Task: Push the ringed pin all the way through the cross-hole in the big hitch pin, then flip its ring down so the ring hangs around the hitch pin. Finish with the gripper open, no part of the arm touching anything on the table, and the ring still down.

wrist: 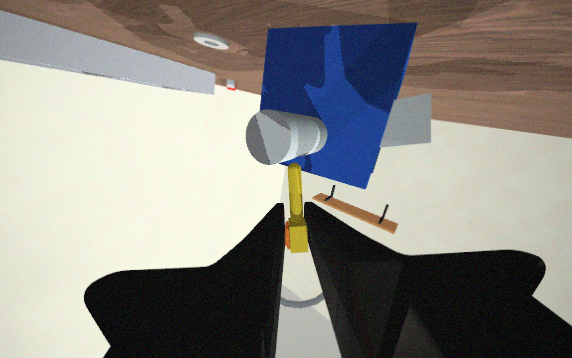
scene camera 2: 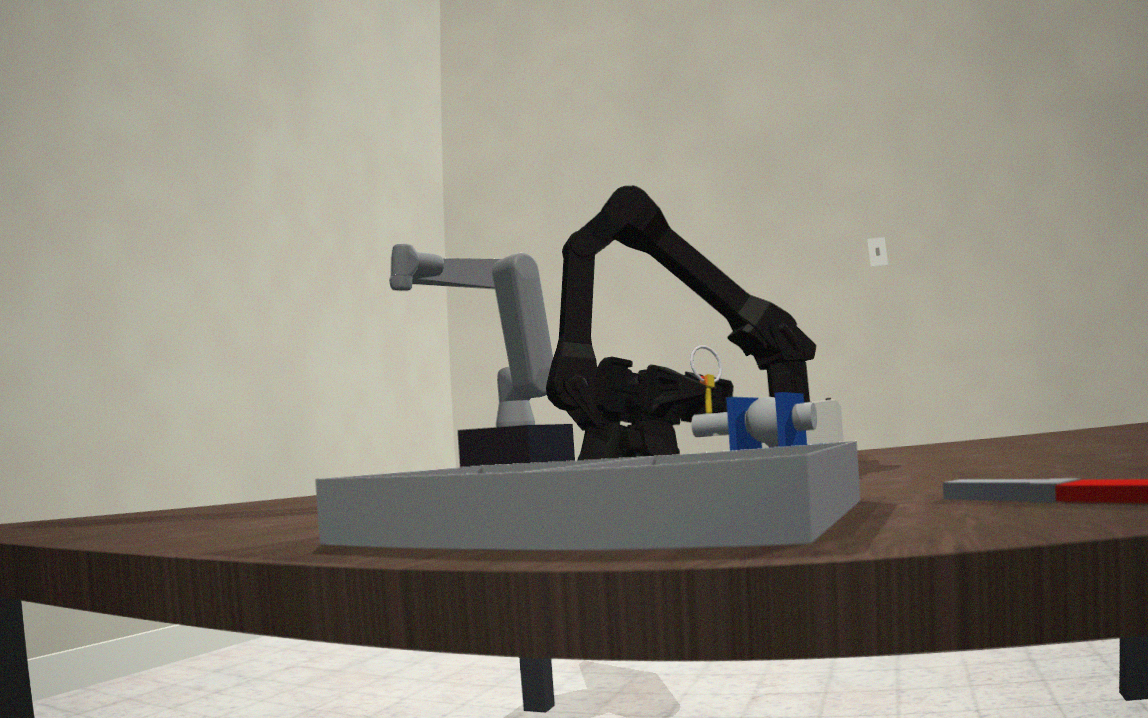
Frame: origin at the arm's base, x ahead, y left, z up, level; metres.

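Where they show: gripper, between the fingertips: (wrist: 293, 209) (scene camera 2: 710, 390).
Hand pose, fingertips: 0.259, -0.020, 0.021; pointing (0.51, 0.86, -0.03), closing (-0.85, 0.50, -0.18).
Observation:
Each offset is from my fingertips to the top centre of the thing, as dx, dy, dz. "*": to the spot under its first point.
The yellow ringed pin {* +0.001, -0.001, -0.007} (scene camera 2: 709, 397) (wrist: 296, 195) stands upright above the big grey hitch pin (scene camera 2: 709, 425) (wrist: 272, 137), its tip at the hitch pin's upper side. Whether the tip has entered the cross-hole is hidden. Its pale ring {* -0.017, -0.008, +0.051} (scene camera 2: 705, 347) (wrist: 300, 304) stands up, above the pin's head. The hitch pin lies horizontal in a blue holder {* +0.038, +0.047, -0.040} (scene camera 2: 741, 423) (wrist: 350, 130). My gripper (wrist: 293, 209) is shut on the ringed pin, with a black finger on each side of its square head; in the scene view it comes in from the left.
A long grey tray {+0.419, +0.082, -0.061} (scene camera 2: 558, 512) stands in front of the holder. A red and grey bar {+0.397, +0.366, -0.092} (scene camera 2: 1100, 491) lies at the right. A grey arm (scene camera 2: 522, 317) stands at the back left. In the wrist view, a flat white ring-shaped disc {+0.132, +0.057, -0.100} (wrist: 211, 41) lies on the table.

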